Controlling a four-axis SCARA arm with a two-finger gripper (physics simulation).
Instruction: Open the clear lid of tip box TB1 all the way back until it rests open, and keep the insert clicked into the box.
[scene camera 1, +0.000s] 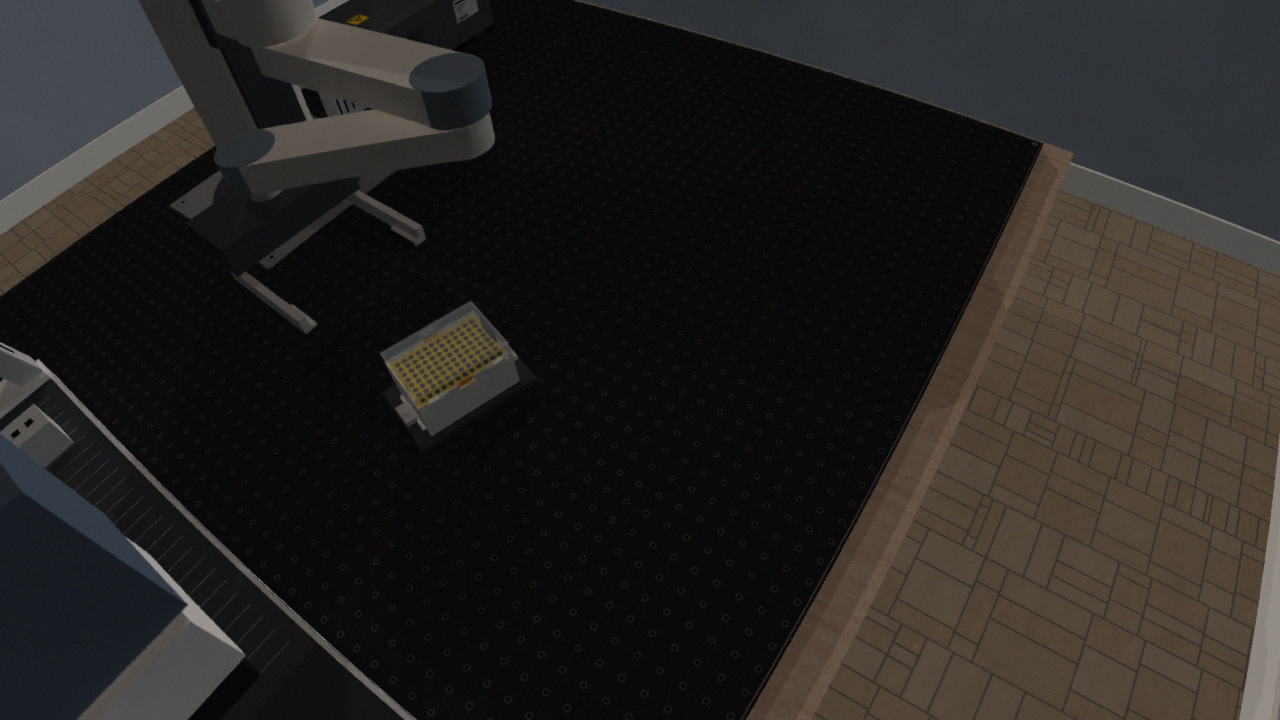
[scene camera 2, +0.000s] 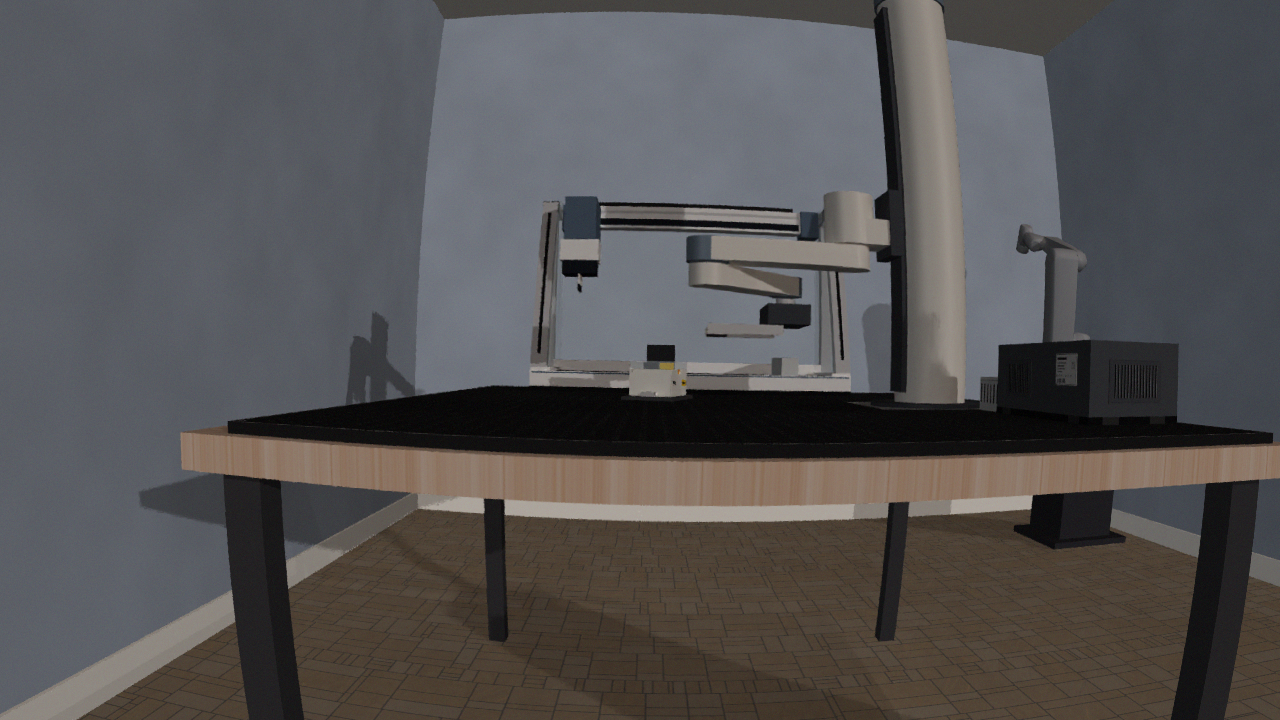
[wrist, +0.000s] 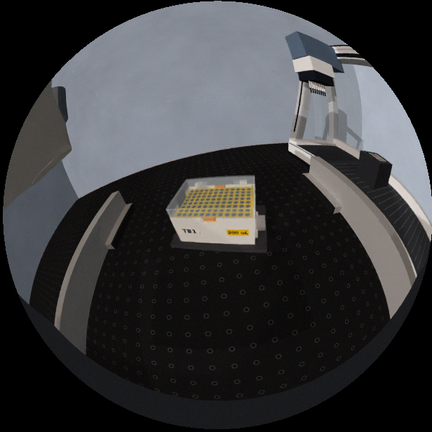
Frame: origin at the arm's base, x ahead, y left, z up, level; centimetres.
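Where they show: gripper, fingertip midpoint: (scene camera 1: 365, 277) (scene camera 2: 706, 330).
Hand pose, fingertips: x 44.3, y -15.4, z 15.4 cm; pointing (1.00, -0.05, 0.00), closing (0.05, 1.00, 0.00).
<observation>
Things, the pixels of their top centre, and the offset from my fingertips. "spot": a spot on its surface instead. Level surfaces: height alone.
- Tip box TB1, middle of its top: (scene camera 1: 443, 348) (scene camera 2: 659, 361) dx +9.5, dy +0.4, dz -6.4 cm
- yellow insert, middle of its top: (scene camera 1: 444, 349) (scene camera 2: 659, 362) dx +9.5, dy +0.4, dz -6.7 cm
- small pale tab, surface spot: (scene camera 1: 407, 411) spot: dx +7.5, dy -5.9, dz -12.6 cm
- perforated black mat, its level: dz -14.1 cm
- dark instrument, surface spot: (scene camera 2: 1087, 380) spot: dx -47.8, dy +69.7, dz -8.1 cm
- white head, surface spot: (scene camera 1: 80, 573) spot: dx +33.5, dy -32.4, dz +29.8 cm
Tip box TB1 (scene camera 1: 474, 400) (scene camera 2: 656, 381) (wrist: 210, 235) is white and stands upright on a dark base plate (wrist: 220, 246). Its clear lid (scene camera 1: 427, 331) (wrist: 177, 201) looks closed over the yellow insert (scene camera 1: 447, 360) (wrist: 217, 202). The insert sits level in the box, with orange tabs at its long sides. A small pale tab (scene camera 1: 407, 411) (wrist: 261, 222) sticks out at one short end. My gripper (scene camera 1: 366, 281) (scene camera 2: 716, 331) (wrist: 213, 178) is open and empty, with its long fingers wide apart. It hangs above the table, on the arm-column side of the box, touching neither box nor lid.
The arm's column (scene camera 2: 930, 223) rises from the perforated black mat (scene camera 1: 680, 358). A dark instrument (scene camera 2: 1087, 380) stands near it. A gantry machine (scene camera 2: 698, 214) stands beyond the box; its blue and white head (scene camera 1: 80, 573) (wrist: 314, 60) hangs over its deck, with a black block (wrist: 375, 167) below.
</observation>
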